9 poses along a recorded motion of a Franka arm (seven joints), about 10 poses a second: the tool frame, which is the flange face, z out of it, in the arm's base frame.
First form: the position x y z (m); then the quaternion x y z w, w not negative.
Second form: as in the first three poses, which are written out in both.
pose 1, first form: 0.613 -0.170 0.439 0.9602 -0.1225 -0.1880 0.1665
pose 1, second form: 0.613 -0.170 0.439 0.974 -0.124 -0.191 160.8
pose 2, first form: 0.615 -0.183 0.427 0.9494 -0.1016 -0.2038 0.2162
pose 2, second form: 0.615 -0.183 0.427 0.972 -0.104 -0.209 155.0
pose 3, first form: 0.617 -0.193 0.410 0.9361 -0.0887 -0.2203 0.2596
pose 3, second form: 0.617 -0.193 0.410 0.969 -0.092 -0.228 149.9
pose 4, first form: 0.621 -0.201 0.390 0.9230 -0.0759 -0.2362 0.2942
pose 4, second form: 0.621 -0.201 0.390 0.966 -0.079 -0.247 145.8
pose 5, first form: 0.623 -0.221 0.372 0.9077 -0.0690 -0.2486 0.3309
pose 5, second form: 0.623 -0.221 0.372 0.962 -0.073 -0.263 141.4
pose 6, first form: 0.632 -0.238 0.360 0.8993 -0.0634 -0.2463 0.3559
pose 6, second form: 0.632 -0.238 0.360 0.962 -0.068 -0.264 138.3
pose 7, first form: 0.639 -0.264 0.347 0.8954 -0.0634 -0.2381 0.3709
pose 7, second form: 0.639 -0.264 0.347 0.964 -0.068 -0.256 136.5
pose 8, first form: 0.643 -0.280 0.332 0.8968 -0.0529 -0.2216 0.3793
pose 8, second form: 0.643 -0.280 0.332 0.969 -0.057 -0.239 135.4
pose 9, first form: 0.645 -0.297 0.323 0.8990 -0.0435 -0.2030 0.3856
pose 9, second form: 0.645 -0.297 0.323 0.974 -0.047 -0.220 134.6
